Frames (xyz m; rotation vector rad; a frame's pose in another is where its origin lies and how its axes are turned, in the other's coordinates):
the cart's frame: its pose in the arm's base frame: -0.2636 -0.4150 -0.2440 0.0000 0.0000 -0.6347
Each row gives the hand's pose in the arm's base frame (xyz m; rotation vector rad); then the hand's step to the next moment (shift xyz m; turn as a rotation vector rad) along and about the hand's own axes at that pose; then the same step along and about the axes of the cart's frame.
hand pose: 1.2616 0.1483 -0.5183 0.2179 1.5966 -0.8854
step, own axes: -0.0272 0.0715 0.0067 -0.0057 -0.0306 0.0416
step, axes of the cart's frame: 0.0117 0.0757 -0.0047 0.0394 -0.0281 0.0191
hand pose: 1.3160 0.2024 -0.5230 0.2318 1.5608 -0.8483
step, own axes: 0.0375 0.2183 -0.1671 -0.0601 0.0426 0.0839
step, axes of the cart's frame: -0.1515 0.1954 -0.1260 0.0844 0.0582 0.0441
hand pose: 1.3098 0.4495 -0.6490 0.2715 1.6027 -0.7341
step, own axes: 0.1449 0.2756 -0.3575 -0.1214 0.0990 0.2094
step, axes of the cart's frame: -0.3578 0.2213 -0.2186 0.2105 0.1298 0.0850
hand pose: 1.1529 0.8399 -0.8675 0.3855 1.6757 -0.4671
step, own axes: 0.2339 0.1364 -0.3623 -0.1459 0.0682 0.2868
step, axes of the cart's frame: -0.3995 0.0779 -0.1972 0.2931 0.1090 0.1020
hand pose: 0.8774 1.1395 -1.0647 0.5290 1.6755 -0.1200
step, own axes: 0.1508 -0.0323 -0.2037 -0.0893 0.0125 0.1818
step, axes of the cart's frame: -0.2221 -0.0539 -0.1142 0.1912 0.0403 0.0549
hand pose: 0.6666 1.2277 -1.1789 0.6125 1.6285 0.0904
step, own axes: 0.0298 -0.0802 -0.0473 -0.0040 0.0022 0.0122
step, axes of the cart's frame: -0.0334 -0.0763 -0.0512 0.0119 0.0046 0.0024
